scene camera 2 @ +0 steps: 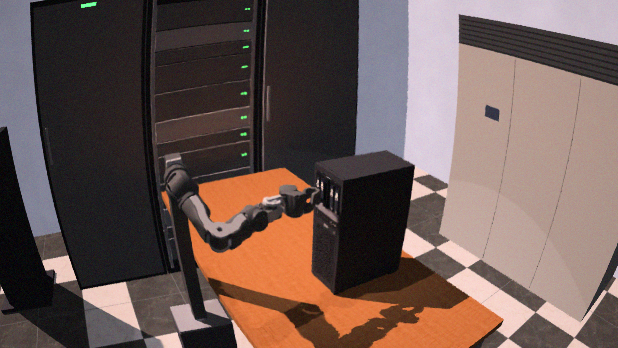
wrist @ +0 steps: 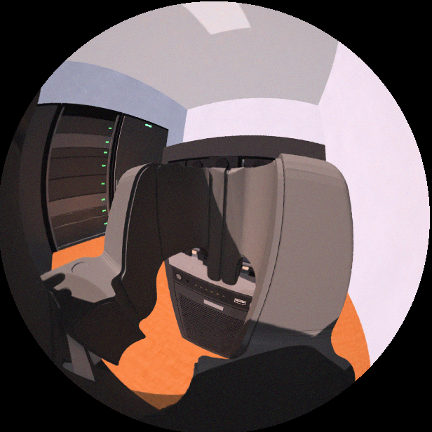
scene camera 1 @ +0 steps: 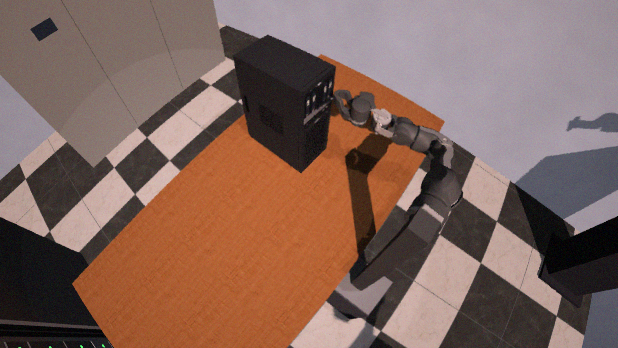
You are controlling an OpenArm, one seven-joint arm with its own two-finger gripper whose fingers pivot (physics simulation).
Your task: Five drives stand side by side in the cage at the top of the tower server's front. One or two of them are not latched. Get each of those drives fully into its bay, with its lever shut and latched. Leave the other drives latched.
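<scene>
The black tower server (scene camera 1: 272, 62) (scene camera 2: 375, 220) (wrist: 212, 325) stands upright on the table. Its drives (scene camera 1: 314, 99) (scene camera 2: 333, 192) stand side by side in the cage at the top front, with pale labels. My gripper (scene camera 1: 334, 99) (scene camera 2: 317, 196) (wrist: 231, 227) is shut and empty, its fingertips at the front of the cage. In the wrist view the fingers cover most of the middle drives; dark drive tops (wrist: 250, 162) show above them, and small lower drive ends (wrist: 245, 269) show below. Which levers are latched, and whether the fingertips touch a drive, cannot be told.
The orange table (scene camera 1: 215, 215) (scene camera 2: 265, 250) (wrist: 145, 370) extends in front of and beside the tower. A rack with green lights (scene camera 2: 257, 100) and a beige cabinet (scene camera 1: 125, 65) (scene camera 2: 530, 165) stand beyond the table. The arm's post (scene camera 2: 189, 260) stands at the table's edge.
</scene>
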